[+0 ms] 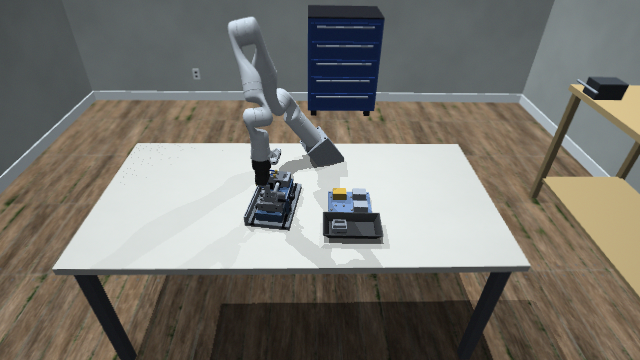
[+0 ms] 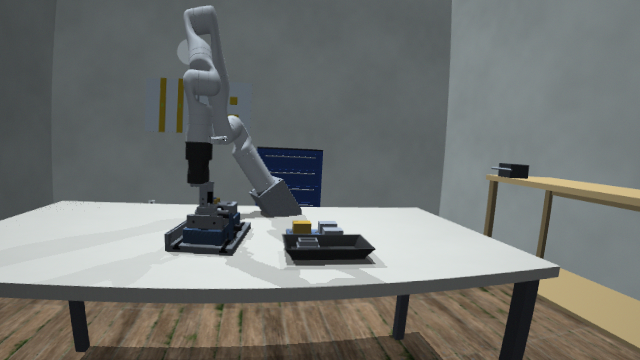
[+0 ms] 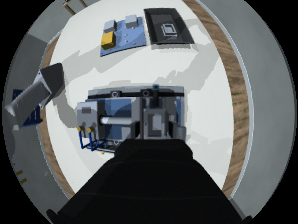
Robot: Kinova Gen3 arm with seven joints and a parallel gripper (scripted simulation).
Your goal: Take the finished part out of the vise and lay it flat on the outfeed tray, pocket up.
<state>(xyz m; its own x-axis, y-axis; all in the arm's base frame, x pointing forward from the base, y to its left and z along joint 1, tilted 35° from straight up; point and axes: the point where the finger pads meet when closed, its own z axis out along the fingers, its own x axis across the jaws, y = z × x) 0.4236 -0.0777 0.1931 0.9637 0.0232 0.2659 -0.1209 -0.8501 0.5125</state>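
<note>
Now: the vise 10 cm below my hand, 7 cm behind it and 1 cm to the left of it. Round my hand: yellow block: 30 cm to the left, 12 cm behind, 11 cm below.
</note>
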